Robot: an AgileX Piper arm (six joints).
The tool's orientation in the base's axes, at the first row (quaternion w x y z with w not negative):
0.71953 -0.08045 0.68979 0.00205
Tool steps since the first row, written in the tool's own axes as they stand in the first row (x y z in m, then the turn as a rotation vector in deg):
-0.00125 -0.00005 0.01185 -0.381 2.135 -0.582
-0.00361 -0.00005 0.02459 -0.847 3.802 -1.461
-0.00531 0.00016 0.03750 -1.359 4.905 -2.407
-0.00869 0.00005 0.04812 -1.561 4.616 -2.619
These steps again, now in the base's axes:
0.01170 0.00149 0.00167 -0.839 2.079 0.117
0.02423 0.00326 0.00446 -1.924 3.671 0.360
0.03694 0.00518 0.00658 -3.013 4.703 0.710
0.04732 0.00670 0.01033 -3.200 4.414 0.936

